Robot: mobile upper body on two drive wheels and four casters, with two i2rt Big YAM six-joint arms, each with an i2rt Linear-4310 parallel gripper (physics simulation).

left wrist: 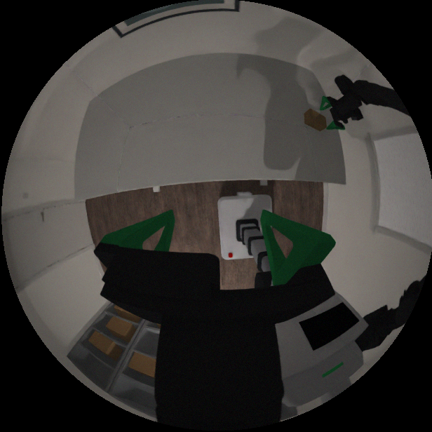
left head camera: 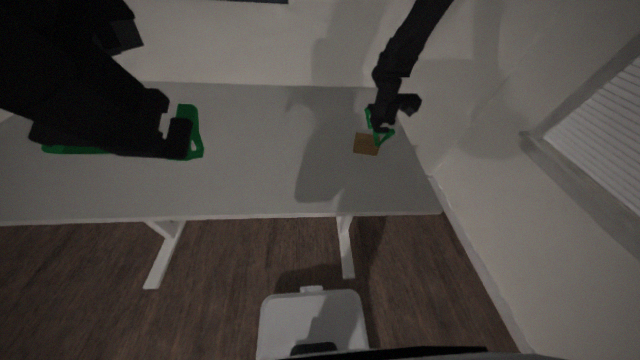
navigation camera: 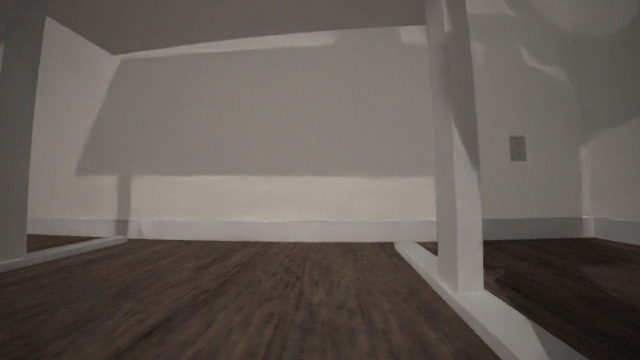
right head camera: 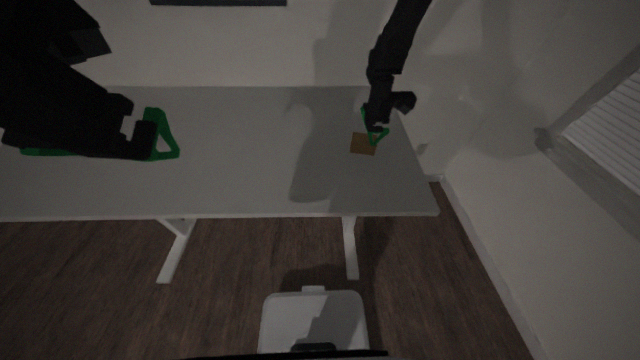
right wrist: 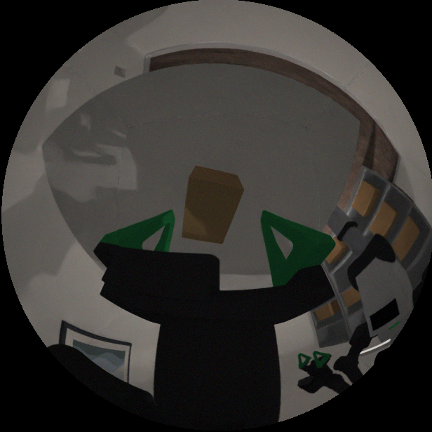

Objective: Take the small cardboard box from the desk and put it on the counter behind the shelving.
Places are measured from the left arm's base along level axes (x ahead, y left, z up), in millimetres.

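Pixels of known places: left gripper, fingertip midpoint: [left head camera: 167,150] [right head camera: 146,152]; right gripper, fingertip midpoint: [left head camera: 373,137] [right head camera: 369,136].
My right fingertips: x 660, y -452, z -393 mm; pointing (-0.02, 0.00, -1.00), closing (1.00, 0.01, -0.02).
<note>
Behind a point stands the place of what it marks.
The small brown cardboard box [left head camera: 365,144] {x 644, y -423, z -413 mm} [right head camera: 362,144] {x 642, y -426, z -413 mm} [left wrist: 315,120] [right wrist: 210,210] rests on the grey desk [left head camera: 250,175] {x 551, y -21, z -460 mm} [right head camera: 250,175] {x 551, y -34, z -460 mm} [left wrist: 190,145] [right wrist: 250,125], near its right end in the head views. My right gripper [left head camera: 374,135] {x 660, y -452, z -393 mm} [right head camera: 369,132] {x 660, y -452, z -393 mm} [left wrist: 323,118] [right wrist: 217,214] is open at the box. In the right wrist view the box's lower part shows between the green fingertips, with a gap on each side. In the head views one finger overlaps the box's upper right corner. My left gripper [left wrist: 217,214] [right wrist: 305,352] is open and empty, far left of the box. The counter cannot be made out.
Grey shelving [left wrist: 125,352] [right wrist: 336,295] with several brown boxes shows behind the arms in the wrist views. A white desk leg [navigation camera: 467,210] {x 733, y -489, z -1225 mm} stands in the navigation view. Walls stand beyond the desk and to its right. My white base [left head camera: 285,320] {x 201, y -93, z -1150 mm} [right head camera: 285,320] {x 195, y -89, z -1150 mm} is before the desk.
</note>
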